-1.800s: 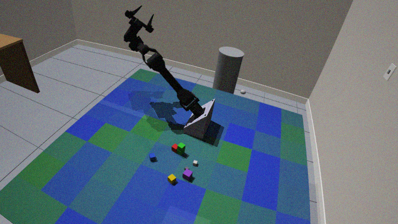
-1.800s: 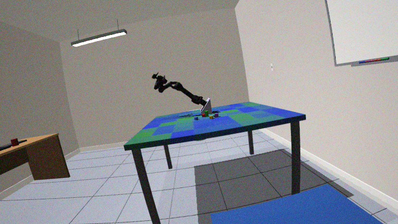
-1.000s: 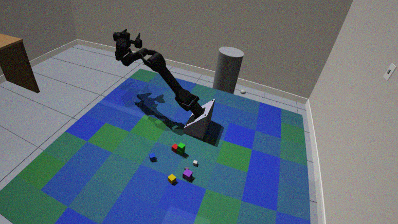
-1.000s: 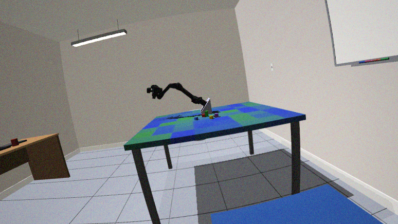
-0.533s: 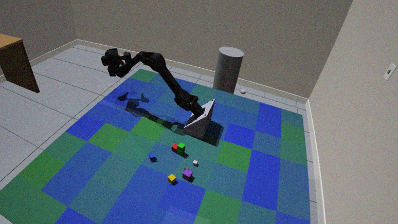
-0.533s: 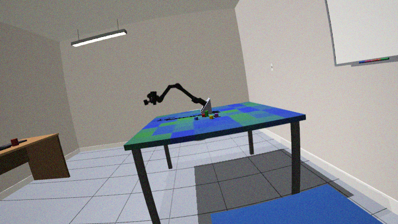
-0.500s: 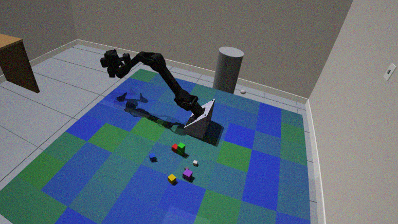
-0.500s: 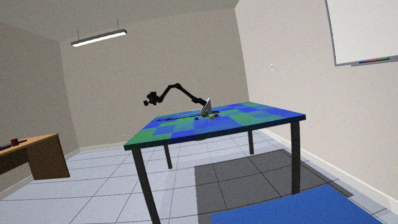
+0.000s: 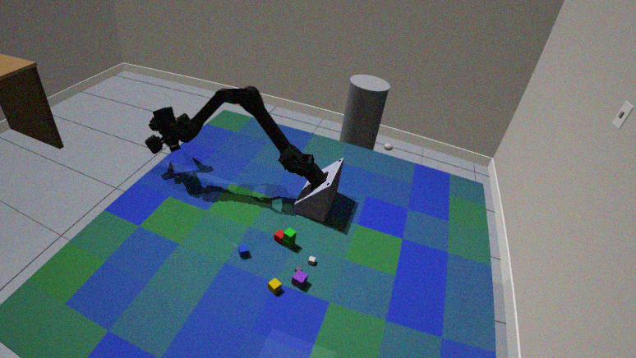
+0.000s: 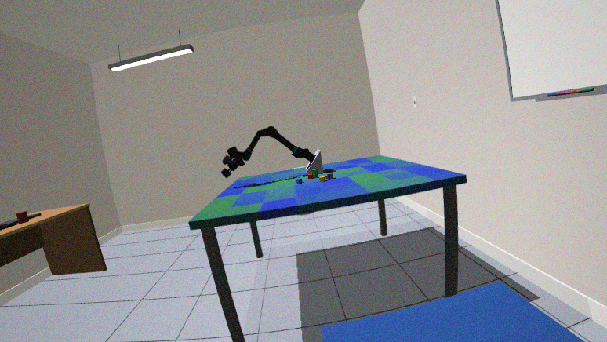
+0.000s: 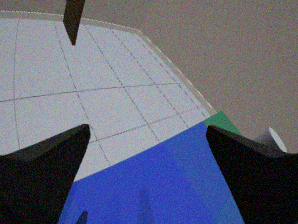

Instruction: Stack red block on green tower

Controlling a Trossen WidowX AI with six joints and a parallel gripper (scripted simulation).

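My gripper tip is 46 cm to the right of the blue block, 39 cm short of it and 10 cm above it. The rest, counted from my gripper tip: yellow block (59 cm to the left, 48 cm ahead, 10 cm below); then white block (67 cm to the left, 36 cm ahead, 10 cm below); then red block (56 cm to the left, 30 cm ahead, 9 cm below).
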